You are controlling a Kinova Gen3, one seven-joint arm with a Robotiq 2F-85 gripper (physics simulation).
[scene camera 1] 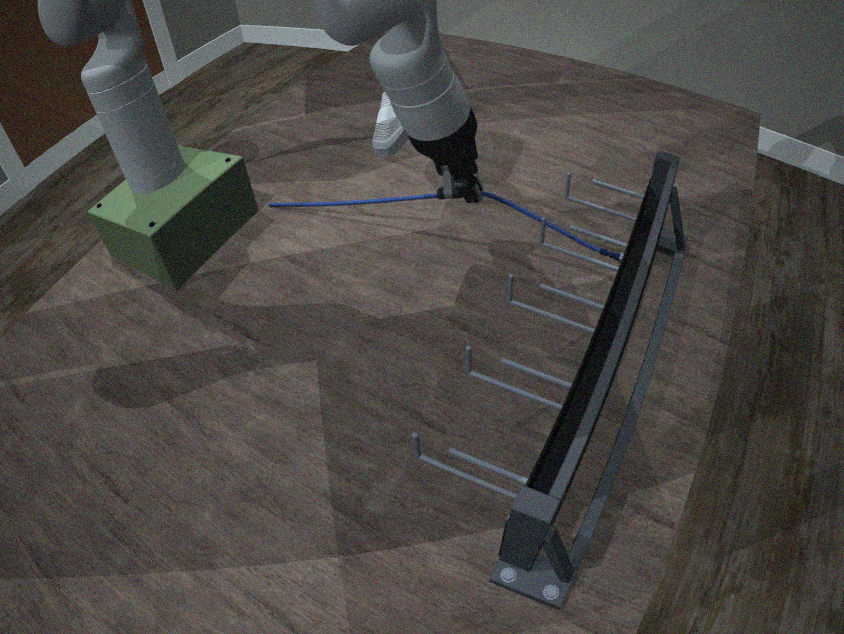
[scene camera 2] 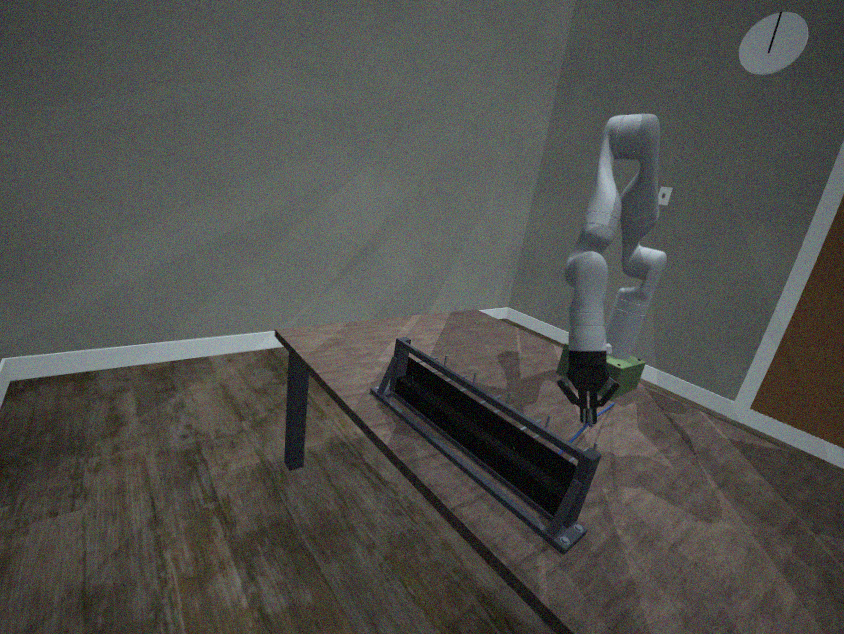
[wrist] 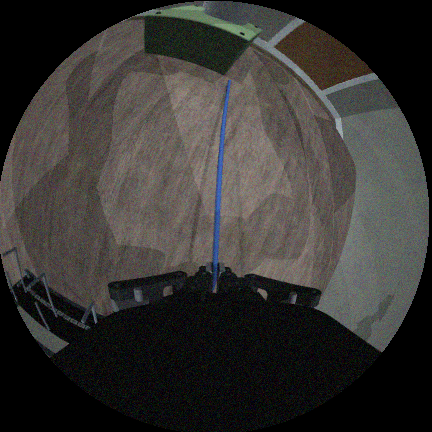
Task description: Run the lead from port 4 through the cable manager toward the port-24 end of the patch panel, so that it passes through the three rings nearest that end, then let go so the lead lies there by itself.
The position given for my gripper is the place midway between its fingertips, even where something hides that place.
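Observation:
My gripper point(scene camera 1: 475, 196) is visible also in the wrist view point(wrist: 214, 270) and in scene camera 2 point(scene camera 2: 588, 426). A patch panel point(scene camera 2: 546, 491) is present, visible in scene camera 1 point(scene camera 1: 555, 458) too. Also present: a panel foot point(scene camera 2: 573, 536).

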